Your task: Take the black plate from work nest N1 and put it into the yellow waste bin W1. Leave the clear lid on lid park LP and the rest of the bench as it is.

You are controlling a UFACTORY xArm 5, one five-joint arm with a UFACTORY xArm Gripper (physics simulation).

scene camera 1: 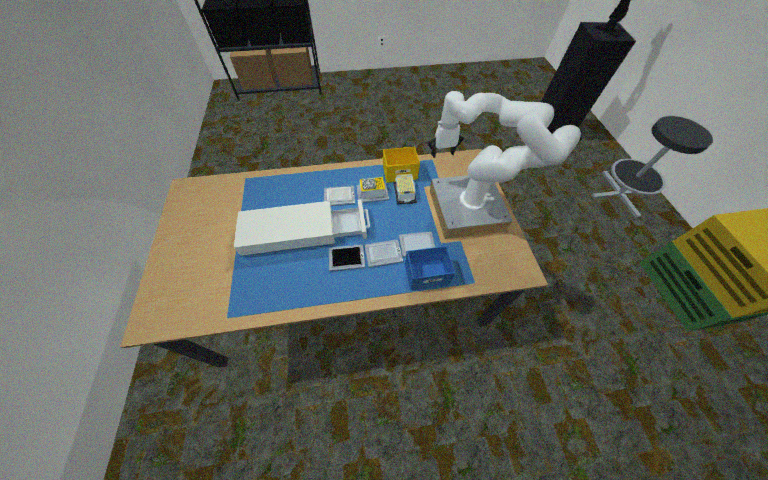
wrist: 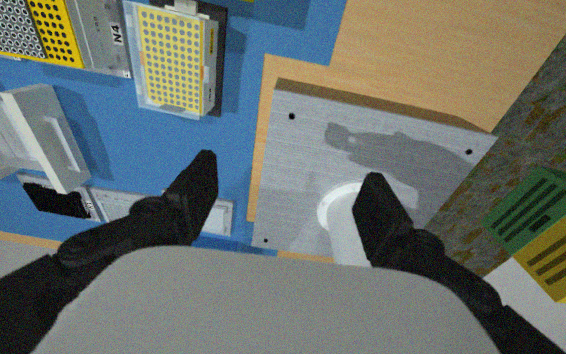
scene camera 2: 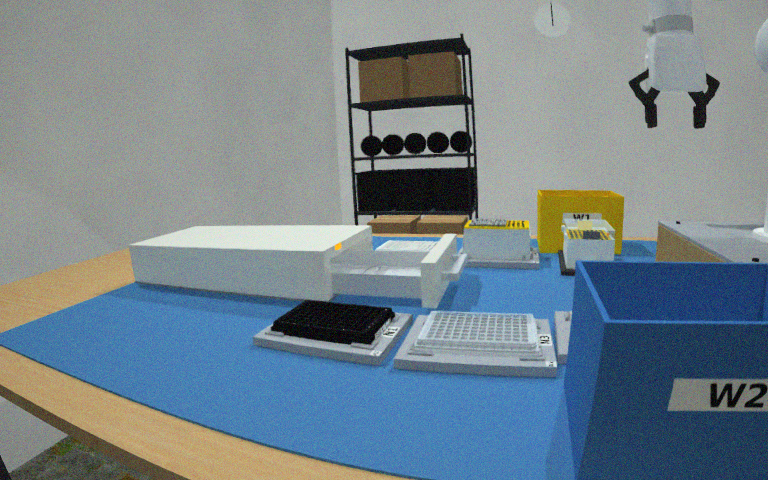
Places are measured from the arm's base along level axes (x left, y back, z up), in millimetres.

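Pixels of known places: gripper, fingertip midpoint: (scene camera 1: 442, 154) (wrist: 289, 181) (scene camera 2: 675, 127); arm's base at its link origin: (scene camera 1: 472, 200).
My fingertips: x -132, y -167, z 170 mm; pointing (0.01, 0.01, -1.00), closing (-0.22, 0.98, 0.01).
Ahead of a thing's pixels: the offset from my fingertips to its middle. "spot": to the spot under its first point.
The black plate {dx +428, dy -444, dz -237 mm} (scene camera 1: 346, 256) (scene camera 2: 334, 320) (wrist: 57, 201) sits flat in work nest N1 {spot: dx +473, dy -357, dz -244 mm} (scene camera 2: 378, 354), beside the open drawer; the drawer front partly hides it in the wrist view. The yellow waste bin W1 {dx -136, dy -185, dz -196 mm} (scene camera 1: 400, 165) (scene camera 2: 552, 226) stands at the back edge of the blue mat. My gripper (scene camera 1: 444, 153) (scene camera 2: 675, 121) (wrist: 289, 181) is open and empty, high above the back right of the bench, right of the bin and far from the plate. The lid park label LP cannot be read; a flat grey holder {dx +345, dy -109, dz -240 mm} (scene camera 1: 416, 243) stands partly behind the blue bin.
A white cabinet (scene camera 1: 283, 226) (scene camera 2: 237, 260) has its drawer open toward the right. Blue bin W2 {dx +502, dy -72, dz -196 mm} (scene camera 1: 430, 268) (scene camera 2: 679, 350) stands at front right. A clear plate {dx +400, dy -271, dz -237 mm} (scene camera 1: 384, 253) (scene camera 2: 478, 331) sits beside N1. A yellow tip box {dx +23, dy -337, dz -212 mm} (scene camera 1: 372, 185) (scene camera 2: 498, 243) and a covered yellow rack {dx +15, dy -161, dz -217 mm} (scene camera 1: 405, 186) (wrist: 172, 62) stand near W1.
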